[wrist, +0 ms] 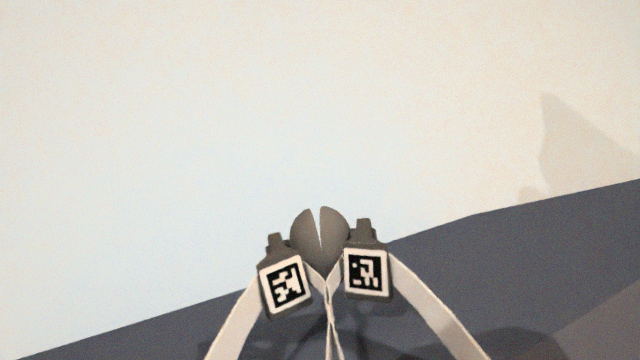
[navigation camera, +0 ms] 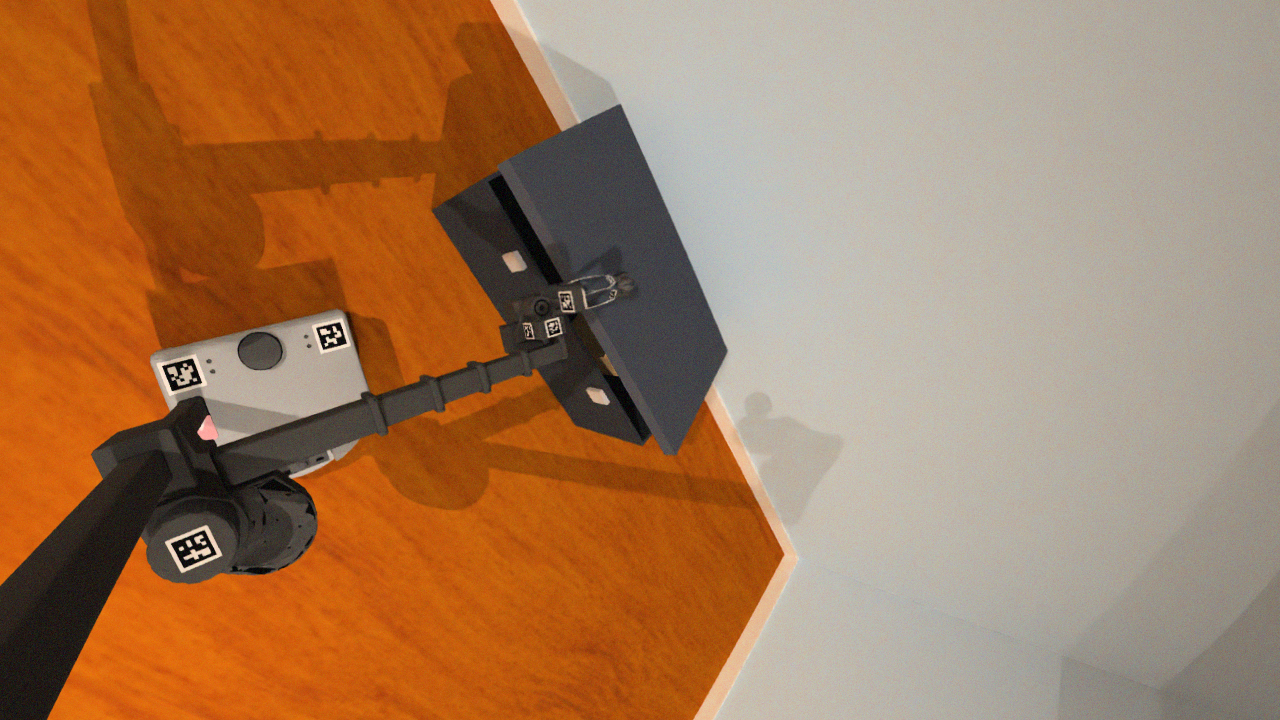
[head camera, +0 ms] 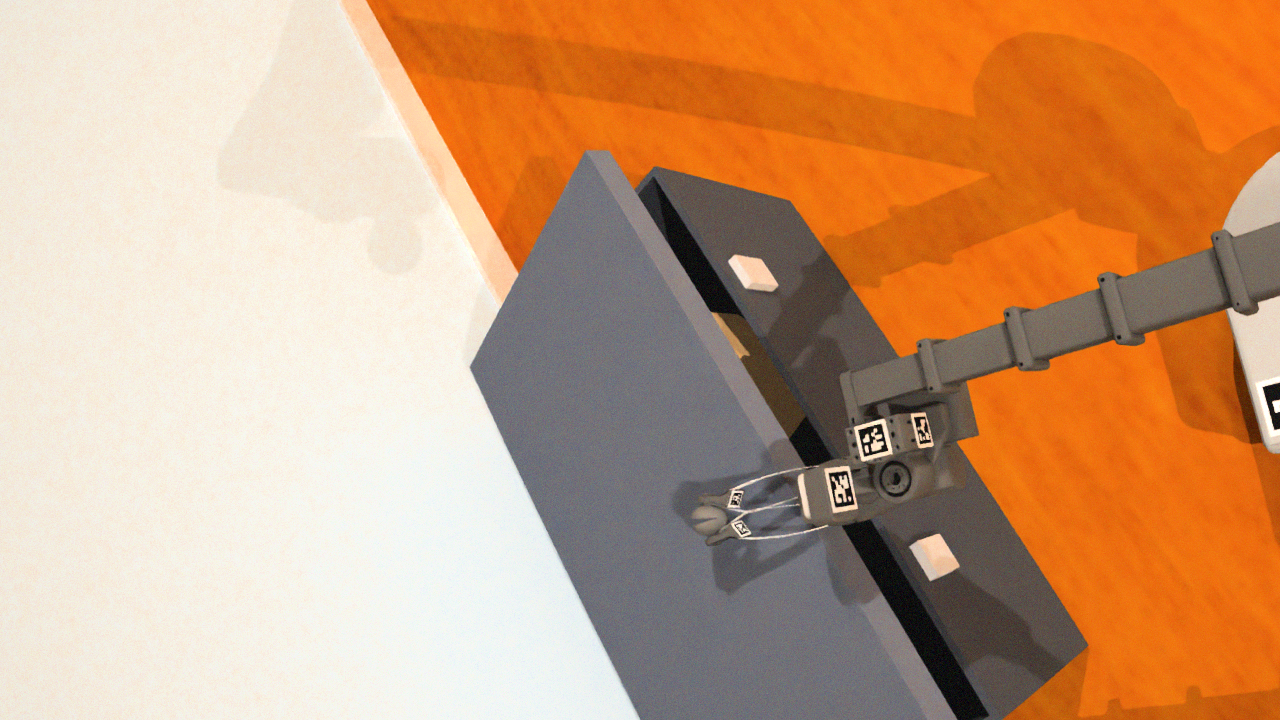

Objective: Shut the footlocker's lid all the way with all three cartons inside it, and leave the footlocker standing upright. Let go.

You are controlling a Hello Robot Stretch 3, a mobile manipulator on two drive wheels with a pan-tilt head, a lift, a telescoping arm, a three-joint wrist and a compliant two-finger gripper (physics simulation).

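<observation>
The footlocker's grey body [head camera: 827, 295] [navigation camera: 469, 223] shows its front face broadly and looks tipped back toward the wall. Its blue-grey lid [head camera: 581, 340] [navigation camera: 626, 205] [wrist: 475, 260] is partly open, with a dark gap along the front edge. In the gap a brown carton [head camera: 771, 380] shows in part; the other cartons cannot be made out. My gripper [head camera: 708, 518] [navigation camera: 625, 284] [wrist: 320, 234] is shut, with its rounded tips together and empty, over the lid's outer face. Whether it touches the lid is unclear. My wrist crosses the gap and the front face.
Two pale latches [head camera: 753, 273] [head camera: 934, 557] [navigation camera: 513, 261] [navigation camera: 597, 394] are on the front face. A pale wall [head camera: 223, 447] [navigation camera: 939, 268] stands close behind the lid. My arm [head camera: 1065, 331] [navigation camera: 456, 385] reaches out from my base [navigation camera: 268, 394] across the orange wooden floor [navigation camera: 447, 617].
</observation>
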